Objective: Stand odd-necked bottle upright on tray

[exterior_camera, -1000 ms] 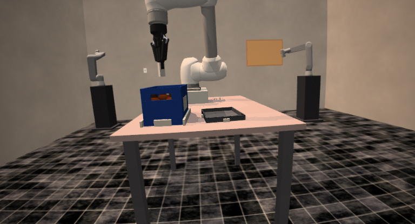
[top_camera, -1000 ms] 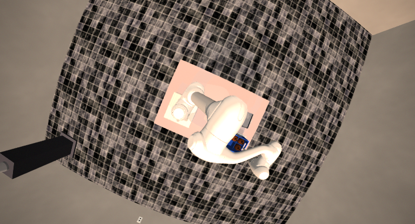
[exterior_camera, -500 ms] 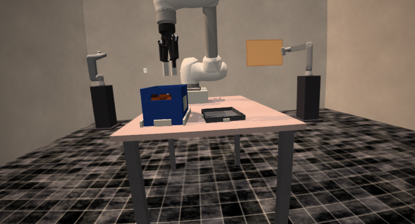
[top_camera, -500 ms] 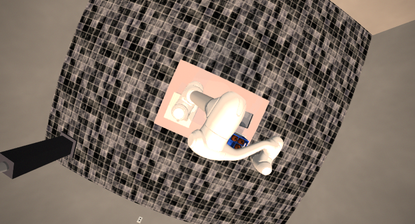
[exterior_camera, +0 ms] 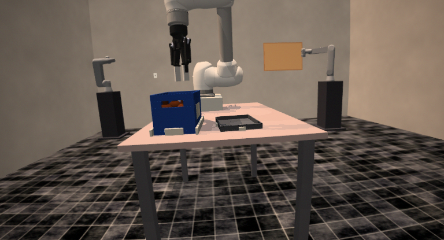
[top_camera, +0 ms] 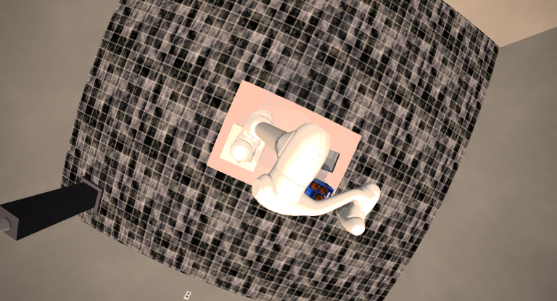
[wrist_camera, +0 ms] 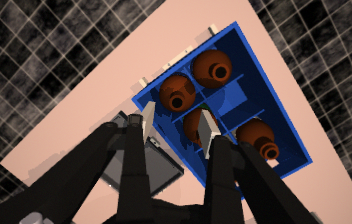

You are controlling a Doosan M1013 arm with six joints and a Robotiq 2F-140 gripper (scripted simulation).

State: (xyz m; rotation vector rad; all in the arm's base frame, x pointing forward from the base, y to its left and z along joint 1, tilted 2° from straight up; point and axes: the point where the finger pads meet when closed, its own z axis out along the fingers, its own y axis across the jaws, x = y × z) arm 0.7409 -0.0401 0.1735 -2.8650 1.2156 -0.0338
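The blue crate is 170 mm below my hand, 90 mm behind it and 40 mm to the right of it. The rest, counted from my hand: dark tray: 250 mm below, 240 mm to the left, 90 mm behind; bottle: 180 mm behind, 170 mm below.
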